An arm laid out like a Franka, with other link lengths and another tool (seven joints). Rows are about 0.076 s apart.
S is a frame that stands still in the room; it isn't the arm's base.
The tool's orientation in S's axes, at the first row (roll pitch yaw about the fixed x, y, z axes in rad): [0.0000 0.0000 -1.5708]
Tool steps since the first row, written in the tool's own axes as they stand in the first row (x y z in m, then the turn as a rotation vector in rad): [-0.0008 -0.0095 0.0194 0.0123 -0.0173 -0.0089]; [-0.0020 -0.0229 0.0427 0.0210 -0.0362 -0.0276]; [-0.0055 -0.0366 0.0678 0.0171 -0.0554 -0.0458]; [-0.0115 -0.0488 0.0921 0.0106 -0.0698 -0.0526]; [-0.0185 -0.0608 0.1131 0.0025 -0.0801 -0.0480]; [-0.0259 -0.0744 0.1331 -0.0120 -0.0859 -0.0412]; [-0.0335 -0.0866 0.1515 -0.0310 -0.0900 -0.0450]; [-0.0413 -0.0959 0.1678 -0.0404 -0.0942 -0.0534]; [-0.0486 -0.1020 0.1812 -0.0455 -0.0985 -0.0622]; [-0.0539 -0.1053 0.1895 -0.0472 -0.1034 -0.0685]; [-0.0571 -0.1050 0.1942 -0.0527 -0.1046 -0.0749]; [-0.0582 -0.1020 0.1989 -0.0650 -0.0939 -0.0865]
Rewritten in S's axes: [-0.0095 0.0008 0.0194 -0.0173 -0.0123 -0.0089]; [-0.0229 0.0020 0.0427 -0.0362 -0.0210 -0.0276]; [-0.0366 0.0055 0.0678 -0.0554 -0.0171 -0.0458]; [-0.0488 0.0115 0.0921 -0.0698 -0.0106 -0.0526]; [-0.0608 0.0185 0.1131 -0.0801 -0.0025 -0.0480]; [-0.0744 0.0259 0.1331 -0.0859 0.0120 -0.0412]; [-0.0866 0.0335 0.1515 -0.0900 0.0310 -0.0450]; [-0.0959 0.0413 0.1678 -0.0942 0.0404 -0.0534]; [-0.1020 0.0486 0.1812 -0.0985 0.0455 -0.0622]; [-0.1053 0.0539 0.1895 -0.1034 0.0472 -0.0685]; [-0.1050 0.0571 0.1942 -0.1046 0.0527 -0.0749]; [-0.1020 0.0582 0.1989 -0.0939 0.0650 -0.0865]
